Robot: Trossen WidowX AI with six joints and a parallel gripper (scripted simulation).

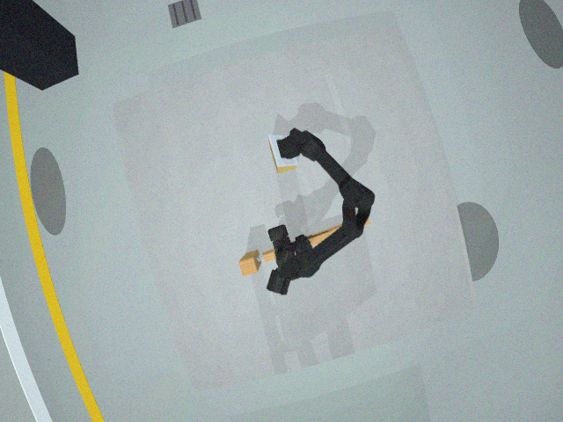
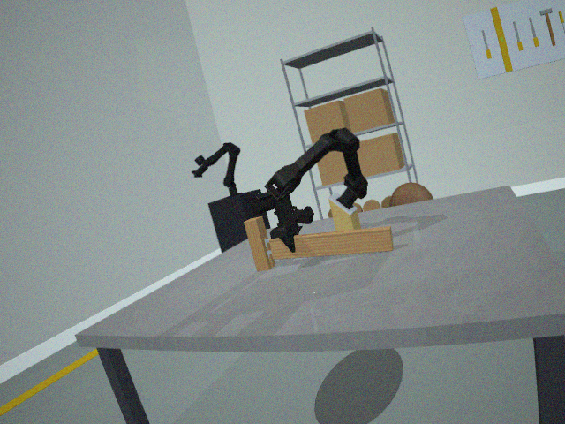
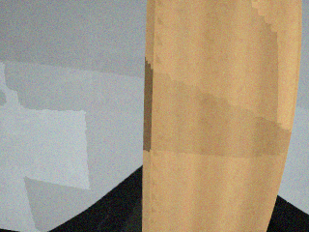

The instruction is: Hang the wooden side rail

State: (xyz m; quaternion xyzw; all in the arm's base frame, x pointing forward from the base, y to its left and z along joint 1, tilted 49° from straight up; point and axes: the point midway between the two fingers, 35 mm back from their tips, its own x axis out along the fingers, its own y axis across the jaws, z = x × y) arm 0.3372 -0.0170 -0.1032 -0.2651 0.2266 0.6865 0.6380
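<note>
The wooden headboard post lies 1 cm ahead of my gripper tip, 12 cm to the right of it and 4 cm above it.
</note>
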